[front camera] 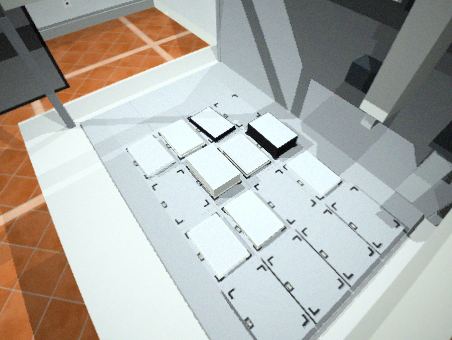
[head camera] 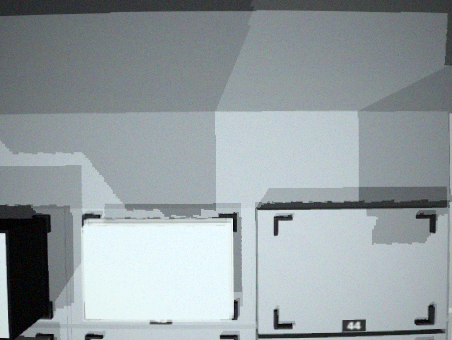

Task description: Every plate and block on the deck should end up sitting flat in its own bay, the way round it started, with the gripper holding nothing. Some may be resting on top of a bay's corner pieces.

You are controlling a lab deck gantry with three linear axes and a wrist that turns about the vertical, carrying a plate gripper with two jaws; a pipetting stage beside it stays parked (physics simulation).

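Places are measured from the robot's base along level axes (x ahead, y right, z down), in millimetres.
Pixels of known places: gripper, fingertip midpoint: (front camera: 417, 181); robot's base at its link origin: (front camera: 127, 149).
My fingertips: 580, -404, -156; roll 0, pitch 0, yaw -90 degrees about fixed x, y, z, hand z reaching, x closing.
Ahead of a thing's pixels: the offset from my fingertips to its top centre, as dx, dy, dz. "spot": to the spot under its first point.
In the front view, several thin white plates @[-509, +361, +139] (front camera: 151, 156) @[-516, +254, +142] (front camera: 181, 137) @[-352, +147, +142] (front camera: 245, 154) @[-188, +254, +142] (front camera: 254, 218) @[-188, +361, +142] (front camera: 218, 245) lie over bays. A thin black-sided plate @[-508, +147, +139] (front camera: 212, 123) is at the back. A tall pale block @[-352, +254, +115] (front camera: 214, 170) stands mid-deck. A tall black block @[-352, +40, +115] (front camera: 272, 134) (head camera: 27, 285) with a white top is left of a white plate @[-188, +40, +142] (front camera: 314, 174) (head camera: 159, 270) in the head view. Three corner pieces of that plate's bay show in the head view; the lower left one is hidden. Whether plates sit fully down is hard to tell. The gripper does not show in either view.
Bay 44 @[spot: -25, +44, +142] (head camera: 353, 275) (front camera: 367, 212) is right of the white plate in the head view, with its corner pieces showing and a shadow patch inside. More bays with bare corner pieces lie along the front view's lower right. A pale column (front camera: 412, 65) rises at the upper right.
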